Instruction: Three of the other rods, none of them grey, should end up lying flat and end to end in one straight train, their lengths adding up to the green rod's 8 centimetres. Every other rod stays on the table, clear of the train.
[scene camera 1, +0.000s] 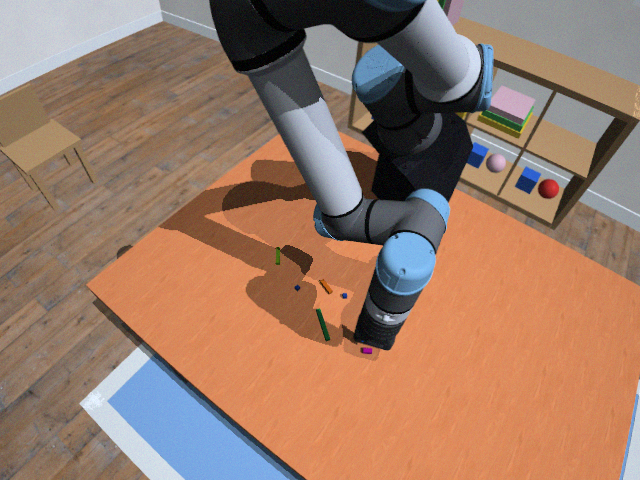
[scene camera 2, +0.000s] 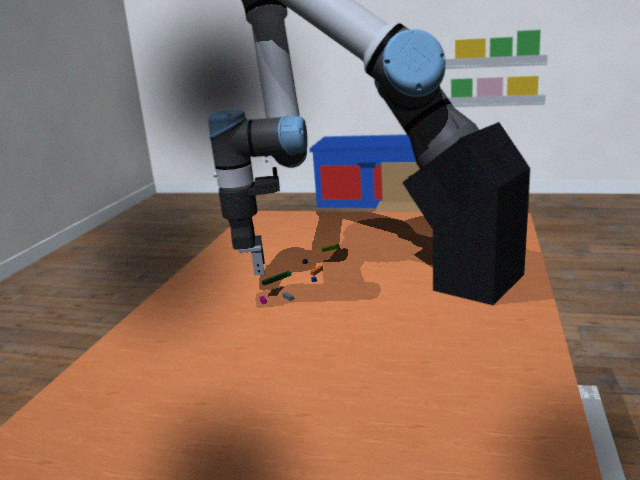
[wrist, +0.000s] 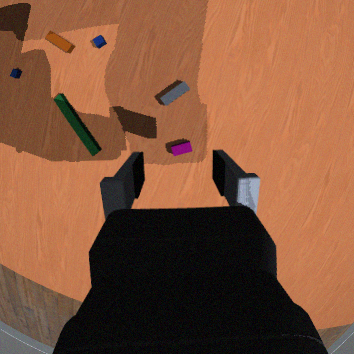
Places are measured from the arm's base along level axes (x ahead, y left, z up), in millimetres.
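Pixels of known places: gripper, between the fingertips: (scene camera 2: 259, 268) (wrist: 177, 164); arm's base, origin of its link: (scene camera 1: 410, 126) (scene camera 2: 450, 151).
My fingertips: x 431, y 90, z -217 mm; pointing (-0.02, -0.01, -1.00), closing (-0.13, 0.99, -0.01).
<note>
Ahead of a thing's pixels: the offset from my fingertips to its top centre. Level surfaces: height alone.
My gripper (wrist: 177, 164) is open and empty, above the table near the magenta rod. The short magenta rod @(dx +0, dy +5, dz -69 mm) (scene camera 1: 367, 350) (scene camera 2: 263, 299) (wrist: 181, 148) lies flat, just ahead of the fingertips in the wrist view. The grey rod @(dx -56, dy -9, dz -69 mm) (scene camera 2: 288, 296) (wrist: 175, 93) lies beyond it. The long dark green rod @(dx -16, dy -113, dz -69 mm) (scene camera 1: 323, 324) (scene camera 2: 276, 277) (wrist: 77, 124) lies left of them in the wrist view. The orange rod @(dx -113, dy -146, dz -69 mm) (scene camera 1: 325, 286) (scene camera 2: 316, 270) (wrist: 60, 42) lies between two small blue rods, one @(dx -109, dy -95, dz -69 mm) (scene camera 1: 344, 295) (scene camera 2: 313, 279) (wrist: 99, 41) and another @(dx -79, dy -209, dz -69 mm) (scene camera 1: 297, 287) (scene camera 2: 305, 261) (wrist: 16, 73). The lime rod @(dx -142, dy -297, dz -69 mm) (scene camera 1: 278, 255) (scene camera 2: 330, 247) lies farther off. All these rods lie apart.
The orange table @(dz -79 mm) (scene camera 1: 491, 361) (scene camera 2: 361, 372) (wrist: 280, 125) carries the rods and the black arm pedestal (scene camera 2: 465, 242). The arm's shadow falls over several rods. A shelf unit (scene camera 1: 563, 59), a chair (scene camera 1: 38, 144) and a blue cabinet (scene camera 2: 361, 143) stand beyond the table.
</note>
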